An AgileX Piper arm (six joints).
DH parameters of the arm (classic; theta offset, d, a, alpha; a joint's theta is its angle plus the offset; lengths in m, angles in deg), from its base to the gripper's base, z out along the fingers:
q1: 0 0.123 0 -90
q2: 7.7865 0 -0.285 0
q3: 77.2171 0 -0.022 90
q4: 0 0.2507 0 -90
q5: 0 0 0 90
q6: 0 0.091 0 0
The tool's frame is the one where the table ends.
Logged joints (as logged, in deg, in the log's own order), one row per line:
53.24 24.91 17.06 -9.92 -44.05 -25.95
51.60 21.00 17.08 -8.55 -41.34 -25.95
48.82 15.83 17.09 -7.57 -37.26 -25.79
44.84 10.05 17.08 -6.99 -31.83 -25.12
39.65 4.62 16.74 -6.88 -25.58 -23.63
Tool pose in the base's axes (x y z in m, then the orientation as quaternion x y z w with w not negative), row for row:
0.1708 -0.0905 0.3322 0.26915 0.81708 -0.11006 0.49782
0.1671 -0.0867 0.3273 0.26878 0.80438 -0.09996 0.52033
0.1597 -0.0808 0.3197 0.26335 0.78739 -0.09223 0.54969
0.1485 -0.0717 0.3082 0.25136 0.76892 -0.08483 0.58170
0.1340 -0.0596 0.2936 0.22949 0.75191 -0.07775 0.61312
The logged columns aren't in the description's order. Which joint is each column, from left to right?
Columns, left to right: q2, q5, q6, q4, q3, q1.
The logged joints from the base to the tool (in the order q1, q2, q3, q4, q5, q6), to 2 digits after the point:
-25.95 53.24 -44.05 -9.92 24.91 17.06
-25.95 51.60 -41.34 -8.55 21.00 17.08
-25.79 48.82 -37.26 -7.57 15.83 17.09
-25.12 44.84 -31.83 -6.99 10.05 17.08
-23.63 39.65 -25.58 -6.88 4.62 16.74

